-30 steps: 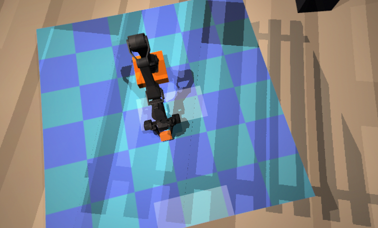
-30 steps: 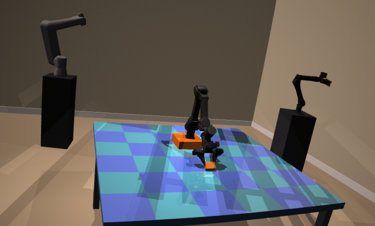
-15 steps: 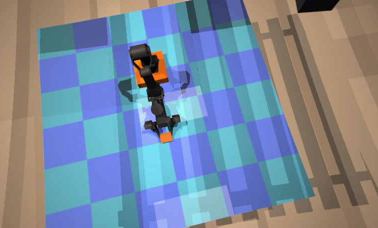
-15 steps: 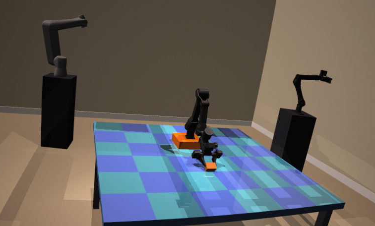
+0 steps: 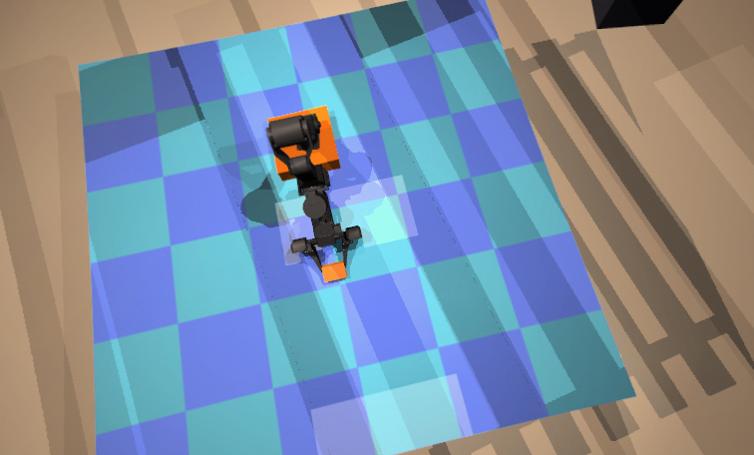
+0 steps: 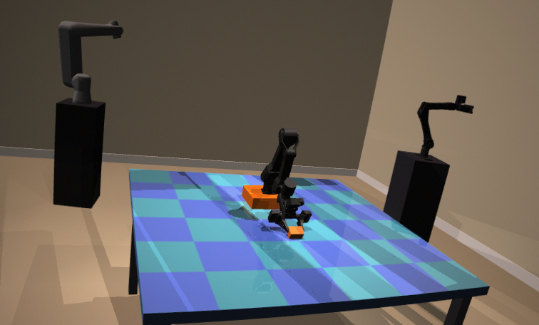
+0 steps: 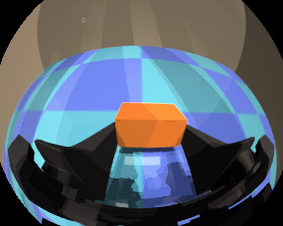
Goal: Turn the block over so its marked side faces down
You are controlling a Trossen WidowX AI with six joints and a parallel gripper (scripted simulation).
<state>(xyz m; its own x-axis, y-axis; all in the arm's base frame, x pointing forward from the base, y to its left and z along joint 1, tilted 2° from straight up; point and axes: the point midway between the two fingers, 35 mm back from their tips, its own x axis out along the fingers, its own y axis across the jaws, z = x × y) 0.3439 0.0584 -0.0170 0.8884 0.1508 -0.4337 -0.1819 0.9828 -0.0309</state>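
My gripper tip is now 1 cm above the block.
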